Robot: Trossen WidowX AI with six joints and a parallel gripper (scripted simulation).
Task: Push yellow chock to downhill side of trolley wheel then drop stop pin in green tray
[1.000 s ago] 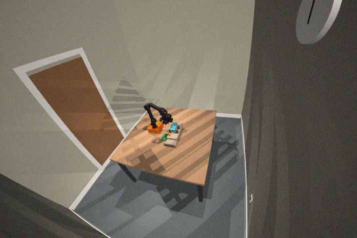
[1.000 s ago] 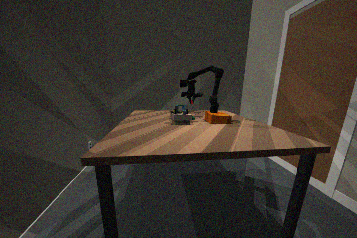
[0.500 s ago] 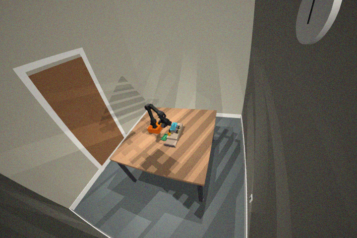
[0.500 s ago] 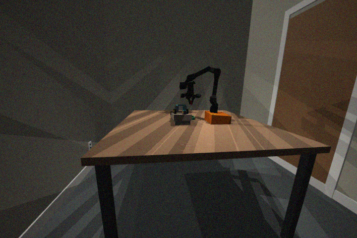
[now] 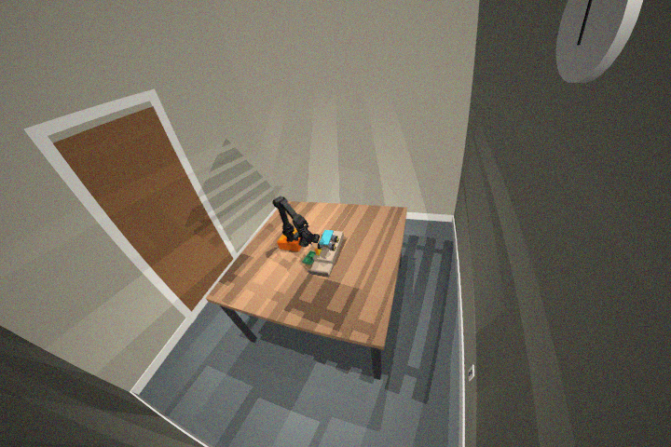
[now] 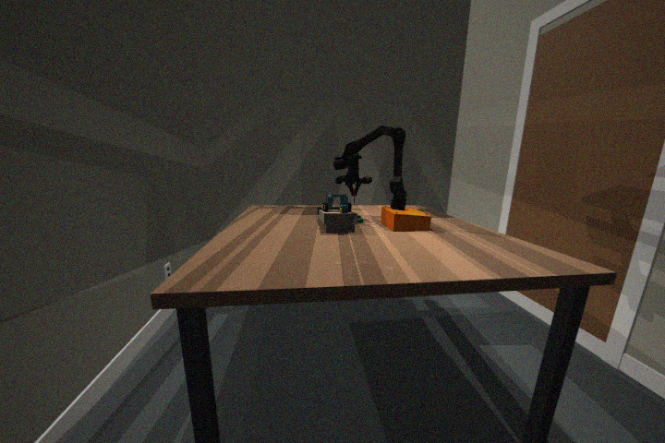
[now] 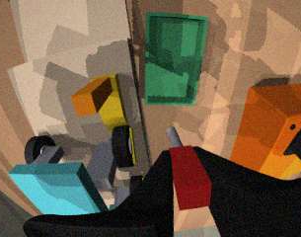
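Right now my gripper tip is 15 cm above the green tray, 3 cm to the left of it and 1 cm past it. Also, from my gripper tip: red-headed stop pin (right at my gripper tip); then trolley (9 cm to the left, 9 cm ahead, 3 cm below); then yellow chock (6 cm below, 6 cm ahead).
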